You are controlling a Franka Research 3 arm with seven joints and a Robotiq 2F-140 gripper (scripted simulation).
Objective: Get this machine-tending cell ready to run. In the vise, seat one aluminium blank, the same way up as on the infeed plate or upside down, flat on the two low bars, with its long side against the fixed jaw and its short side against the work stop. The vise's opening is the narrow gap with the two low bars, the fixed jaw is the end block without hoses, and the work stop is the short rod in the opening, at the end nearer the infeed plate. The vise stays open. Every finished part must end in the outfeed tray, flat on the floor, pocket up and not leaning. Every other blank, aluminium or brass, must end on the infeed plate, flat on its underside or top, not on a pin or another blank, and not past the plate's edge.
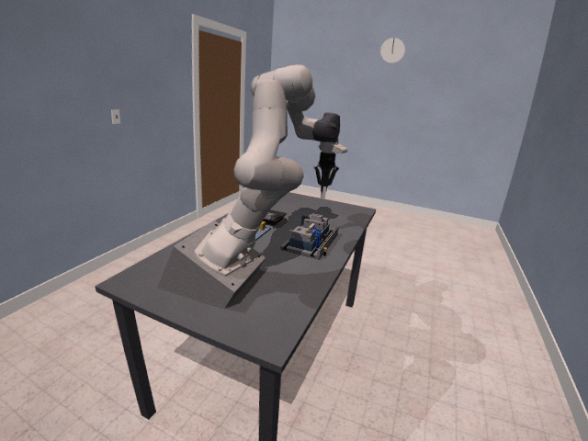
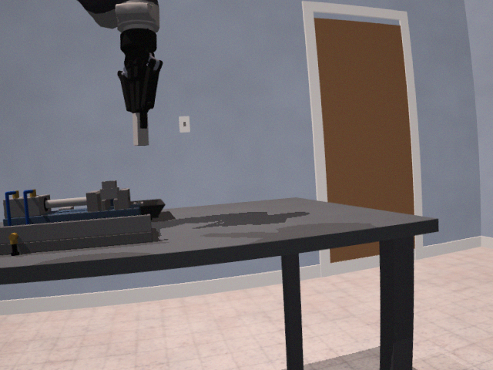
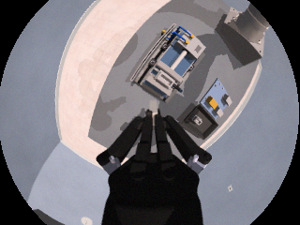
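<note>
Now: hand 130 mm above the work stop, 70 mm past it and 50 mm to the right of it. Round my hand: vise guard rail 180 mm below, 150 mm behind, 80 mm to the right; vise 180 mm below, 140 mm behind, 10 mm to the left; brass blank 290 mm to the left, 190 mm below, 130 mm behind.
</note>
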